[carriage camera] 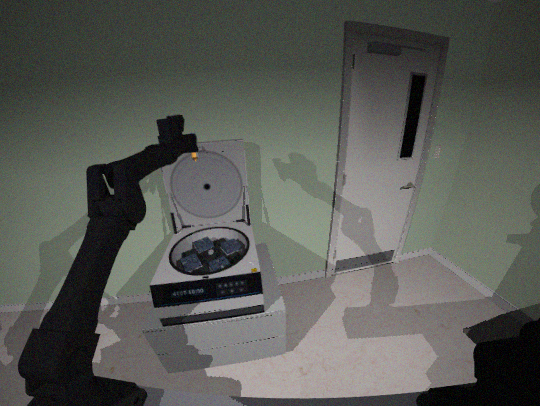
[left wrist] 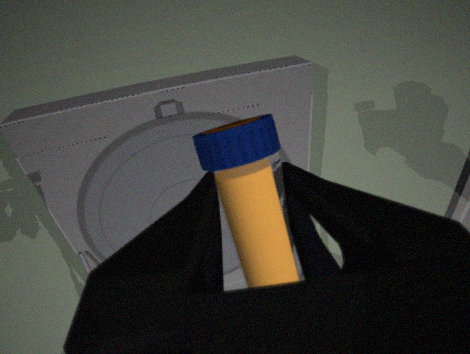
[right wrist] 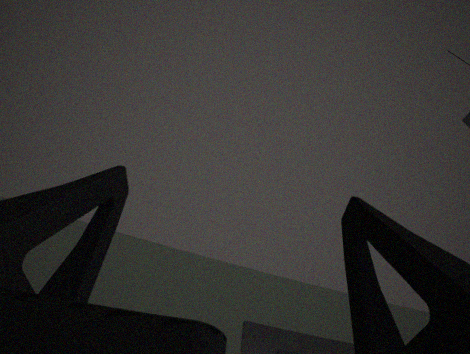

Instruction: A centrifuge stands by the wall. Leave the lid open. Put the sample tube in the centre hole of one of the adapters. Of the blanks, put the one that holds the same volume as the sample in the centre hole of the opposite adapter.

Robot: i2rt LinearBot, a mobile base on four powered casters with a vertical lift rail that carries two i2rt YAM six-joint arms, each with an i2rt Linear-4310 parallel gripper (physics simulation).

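Frame: origin at the left arm's base, x ahead, y left, z up, level; metres.
Where they show: left gripper, between the fingertips: (carriage camera: 192, 140) (left wrist: 248, 178); right gripper, between the fingertips: (right wrist: 236, 193); left arm's base, origin of its link: (carriage camera: 86, 405).
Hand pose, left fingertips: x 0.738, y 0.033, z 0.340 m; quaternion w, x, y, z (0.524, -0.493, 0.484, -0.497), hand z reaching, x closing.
Note:
Each offset is from my left fingertips to the centre of the thing. Level surfaces: height alone.
The centrifuge (carriage camera: 254, 261) stands by the wall with its lid (carriage camera: 222, 170) (left wrist: 285, 92) upright and open. Several blue-grey adapters @[0.202 m ahead, 0.137 m left, 0.699 m down] (carriage camera: 203, 244) sit around the rotor in its bowl; their holes are too small to make out. My left gripper (carriage camera: 194, 144) (left wrist: 248, 178) is shut on a tube with orange contents and a blue cap @[0.013 m back, 0.005 m right, 0.031 m down] (left wrist: 260, 225) (carriage camera: 194, 156). In the carriage view it is in front of the lid's upper part, above the bowl. My right gripper (right wrist: 236, 193) is open and empty, its fingers wide apart. No blanks show in these views.
The centrifuge rests on a low white cabinet (carriage camera: 225, 340). A closed door (carriage camera: 372, 150) is in the wall (carriage camera: 295, 120) to its right. Part of the dark right arm (carriage camera: 505, 360) shows at the lower right of the carriage view. Pale floor @[1.425 m down] (carriage camera: 370, 360) lies in front.

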